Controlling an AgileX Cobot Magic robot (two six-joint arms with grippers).
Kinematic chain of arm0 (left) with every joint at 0, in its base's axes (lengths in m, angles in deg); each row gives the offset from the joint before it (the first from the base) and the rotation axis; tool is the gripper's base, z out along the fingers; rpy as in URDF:
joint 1: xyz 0 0 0.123 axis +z
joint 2: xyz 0 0 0 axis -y
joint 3: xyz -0.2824 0 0.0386 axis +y
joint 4: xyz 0.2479 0 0.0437 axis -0.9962 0 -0.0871
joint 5: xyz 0 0 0 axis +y
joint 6: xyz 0.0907 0 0.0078 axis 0.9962 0 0.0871
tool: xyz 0 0 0 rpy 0 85 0
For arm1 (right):
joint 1: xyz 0 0 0.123 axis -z
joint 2: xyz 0 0 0 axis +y
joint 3: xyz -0.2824 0 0.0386 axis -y
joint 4: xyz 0.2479 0 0.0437 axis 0.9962 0 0.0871
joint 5: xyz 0 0 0 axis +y
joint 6: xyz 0.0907 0 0.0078 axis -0.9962 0 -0.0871
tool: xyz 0 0 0 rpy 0 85 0
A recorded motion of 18 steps. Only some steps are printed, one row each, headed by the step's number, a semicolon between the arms.
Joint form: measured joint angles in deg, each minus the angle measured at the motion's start. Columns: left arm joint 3, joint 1, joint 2, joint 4, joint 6, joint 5; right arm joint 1, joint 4, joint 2, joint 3, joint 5, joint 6.
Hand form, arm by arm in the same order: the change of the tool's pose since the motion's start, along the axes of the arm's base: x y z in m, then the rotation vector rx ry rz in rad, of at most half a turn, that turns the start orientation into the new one. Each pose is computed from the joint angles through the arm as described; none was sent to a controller.
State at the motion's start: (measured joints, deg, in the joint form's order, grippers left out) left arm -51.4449 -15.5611 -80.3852 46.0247 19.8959 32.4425; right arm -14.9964 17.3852 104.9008 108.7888 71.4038 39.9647
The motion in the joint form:
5: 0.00 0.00 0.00 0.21 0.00 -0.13; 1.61 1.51 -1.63 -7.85 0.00 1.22
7: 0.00 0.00 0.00 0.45 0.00 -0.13; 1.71 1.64 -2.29 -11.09 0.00 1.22
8: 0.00 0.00 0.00 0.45 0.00 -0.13; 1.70 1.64 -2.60 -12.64 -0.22 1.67
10: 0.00 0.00 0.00 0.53 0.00 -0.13; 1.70 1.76 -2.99 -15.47 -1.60 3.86
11: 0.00 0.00 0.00 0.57 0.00 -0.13; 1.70 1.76 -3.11 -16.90 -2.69 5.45
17: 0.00 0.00 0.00 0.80 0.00 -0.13; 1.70 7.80 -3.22 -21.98 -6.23 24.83
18: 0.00 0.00 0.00 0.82 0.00 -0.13; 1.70 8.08 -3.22 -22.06 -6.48 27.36
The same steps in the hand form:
5: 0.0002 -0.0001 0.0002 -0.0030 -0.0008 0.0030; -0.0078 -0.0110 -0.0271 -0.0081 0.1034 -0.0070
7: 0.0002 -0.0002 0.0003 -0.0067 0.0002 0.0047; -0.0130 -0.0128 -0.0386 -0.0163 0.1478 -0.0090
8: 0.0002 -0.0002 0.0003 -0.0067 0.0002 0.0047; -0.0154 -0.0133 -0.0440 -0.0228 0.1623 -0.0033
10: 0.0002 -0.0003 0.0004 -0.0079 0.0006 0.0053; -0.0180 -0.0140 -0.0545 -0.0361 0.1676 0.0224
11: 0.0002 -0.0003 0.0004 -0.0085 0.0008 0.0055; -0.0187 -0.0144 -0.0602 -0.0451 0.1619 0.0406
17: 0.0002 -0.0004 0.0005 -0.0121 0.0017 0.0072; -0.0230 -0.0078 -0.0794 -0.0418 0.0705 0.3059
18: 0.0002 -0.0004 0.0005 -0.0124 0.0018 0.0073; -0.0228 -0.0075 -0.0795 -0.0491 0.0495 0.3415

